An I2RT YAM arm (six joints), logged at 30 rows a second.
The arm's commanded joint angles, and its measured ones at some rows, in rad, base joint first. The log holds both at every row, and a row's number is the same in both.
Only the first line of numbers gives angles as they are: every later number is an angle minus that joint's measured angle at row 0.
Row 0, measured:
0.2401 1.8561 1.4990 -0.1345 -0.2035 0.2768
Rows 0 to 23, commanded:
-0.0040 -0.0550 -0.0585 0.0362 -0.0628 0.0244
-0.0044 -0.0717 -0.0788 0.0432 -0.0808 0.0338
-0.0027 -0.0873 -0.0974 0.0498 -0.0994 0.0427
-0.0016 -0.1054 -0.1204 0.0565 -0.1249 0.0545
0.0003 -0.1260 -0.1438 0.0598 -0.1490 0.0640
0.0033 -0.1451 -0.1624 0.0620 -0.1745 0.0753
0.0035 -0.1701 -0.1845 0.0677 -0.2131 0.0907
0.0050 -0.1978 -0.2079 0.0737 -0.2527 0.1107
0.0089 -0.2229 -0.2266 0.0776 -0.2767 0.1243
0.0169 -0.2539 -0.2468 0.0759 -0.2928 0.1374
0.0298 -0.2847 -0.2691 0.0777 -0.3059 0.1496
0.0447 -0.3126 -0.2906 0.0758 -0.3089 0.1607
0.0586 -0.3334 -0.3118 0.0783 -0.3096 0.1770
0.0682 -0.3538 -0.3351 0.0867 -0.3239 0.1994
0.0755 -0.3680 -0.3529 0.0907 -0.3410 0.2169
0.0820 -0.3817 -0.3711 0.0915 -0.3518 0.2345
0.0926 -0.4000 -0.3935 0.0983 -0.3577 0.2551
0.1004 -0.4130 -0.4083 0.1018 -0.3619 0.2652
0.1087 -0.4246 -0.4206 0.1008 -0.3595 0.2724
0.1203 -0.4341 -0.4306 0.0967 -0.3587 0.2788
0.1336 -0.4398 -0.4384 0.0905 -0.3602 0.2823
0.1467 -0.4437 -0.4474 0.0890 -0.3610 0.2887
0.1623 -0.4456 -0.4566 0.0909 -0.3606 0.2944
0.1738 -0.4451 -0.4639 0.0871 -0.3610 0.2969
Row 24, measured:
0.1439 -0.4315 -0.4395 0.0790 -0.3403 0.2529
